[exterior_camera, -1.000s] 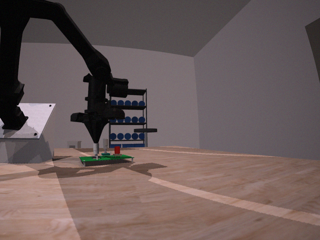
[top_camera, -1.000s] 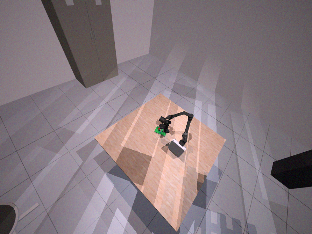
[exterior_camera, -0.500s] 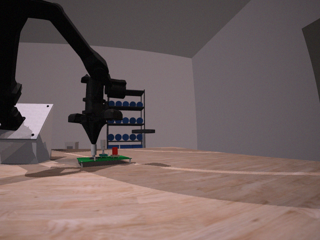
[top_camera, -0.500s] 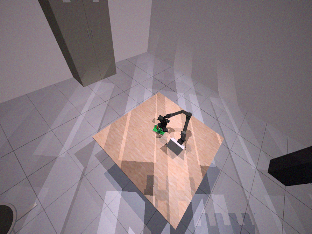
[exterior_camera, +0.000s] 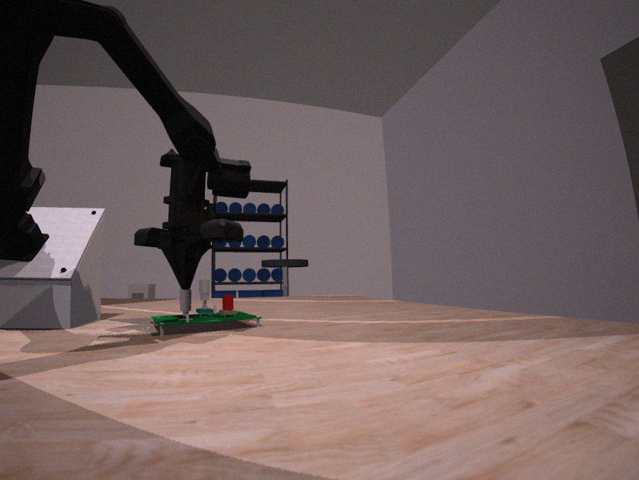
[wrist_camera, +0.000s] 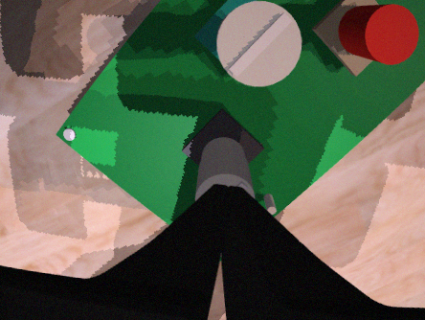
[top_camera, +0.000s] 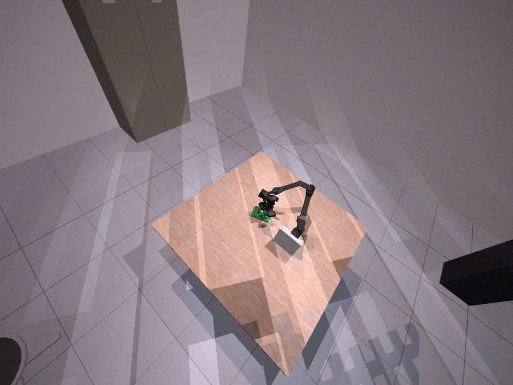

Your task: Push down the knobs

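Right now my gripper tip is 10 mm above the knob.
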